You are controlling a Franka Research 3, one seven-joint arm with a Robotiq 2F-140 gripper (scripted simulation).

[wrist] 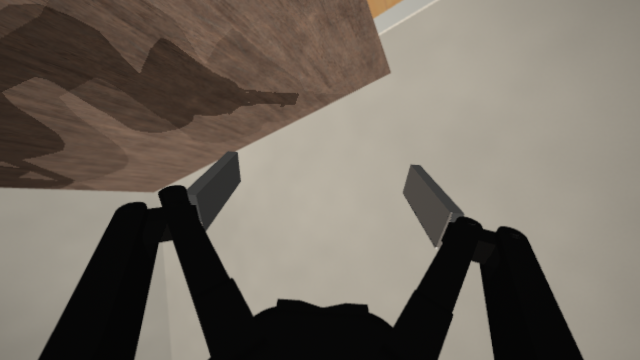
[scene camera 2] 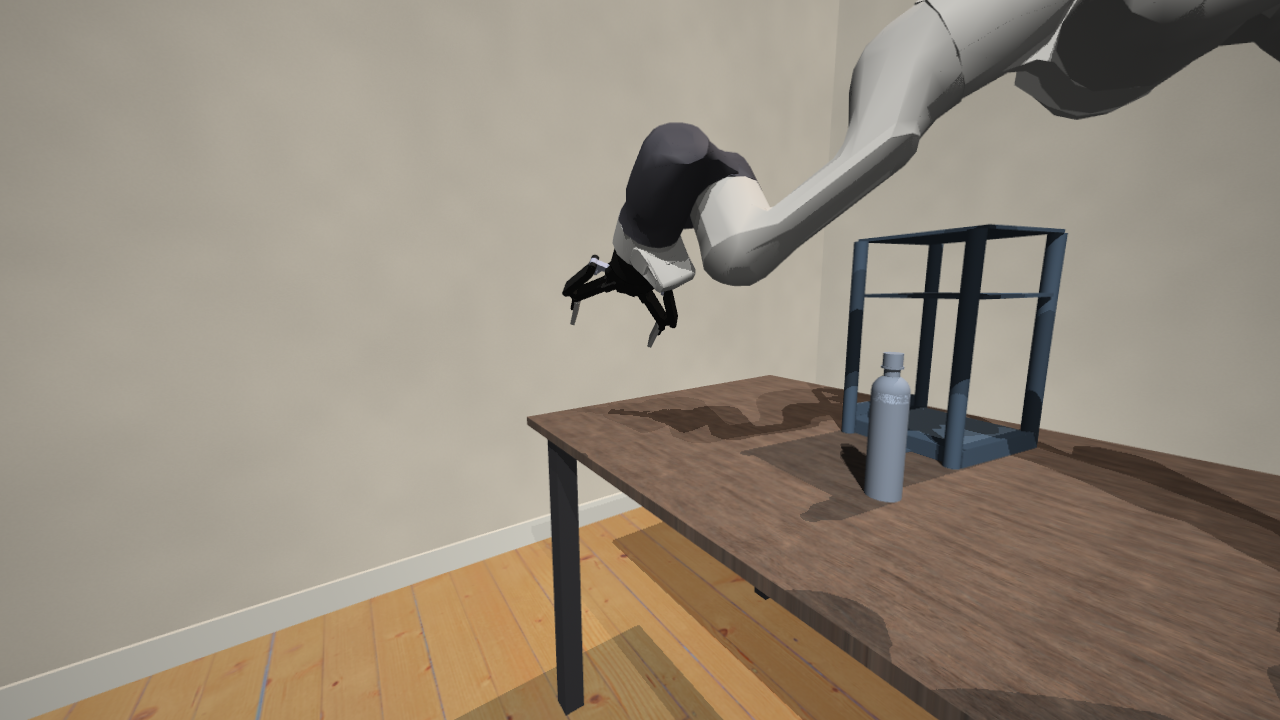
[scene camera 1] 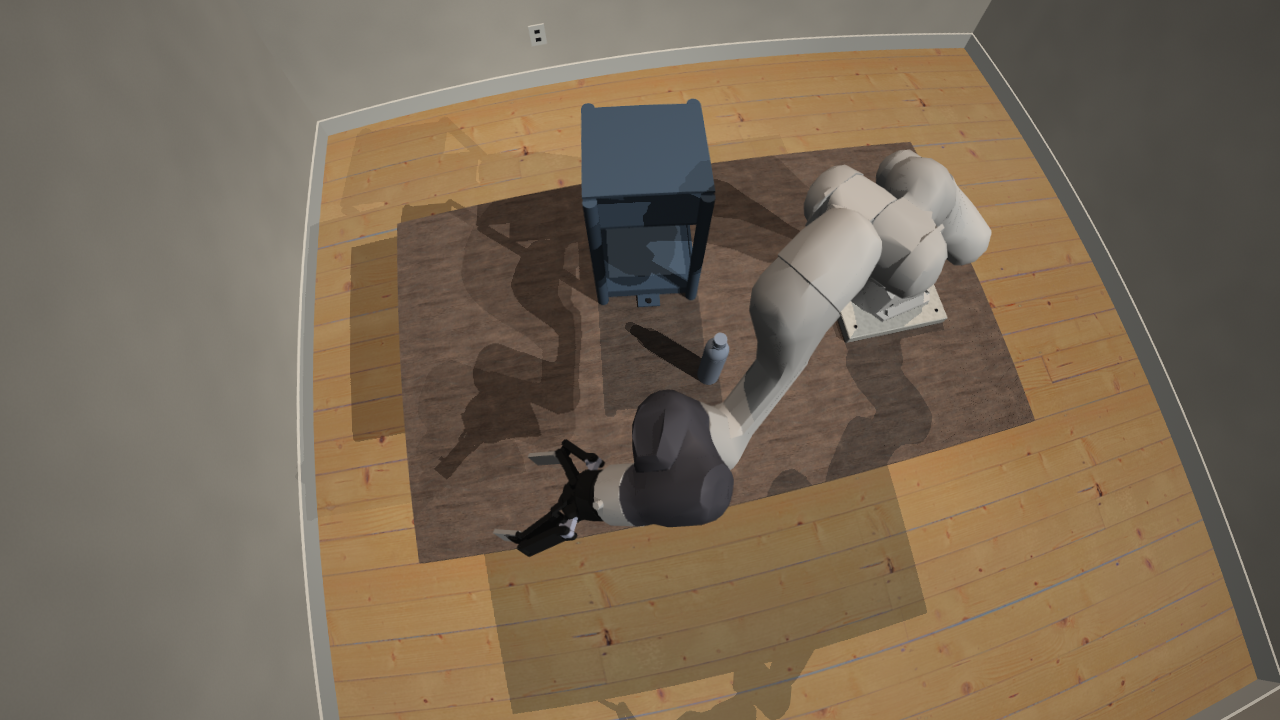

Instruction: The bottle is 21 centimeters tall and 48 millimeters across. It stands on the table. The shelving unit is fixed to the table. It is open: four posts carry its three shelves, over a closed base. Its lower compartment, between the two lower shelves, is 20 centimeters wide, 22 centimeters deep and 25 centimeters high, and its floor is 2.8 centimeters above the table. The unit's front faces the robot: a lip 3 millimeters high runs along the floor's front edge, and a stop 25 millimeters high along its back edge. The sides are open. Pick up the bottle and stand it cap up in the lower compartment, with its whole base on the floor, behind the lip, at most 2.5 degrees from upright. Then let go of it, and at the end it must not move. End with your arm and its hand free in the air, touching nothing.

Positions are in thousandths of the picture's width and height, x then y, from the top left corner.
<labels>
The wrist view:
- my gripper: 505, 482
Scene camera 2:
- my gripper: 479, 459
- grey-blue bottle: 696, 548
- blue shelving unit: 743, 608
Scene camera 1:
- my gripper: 404, 690
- grey-blue bottle: 560, 487
</labels>
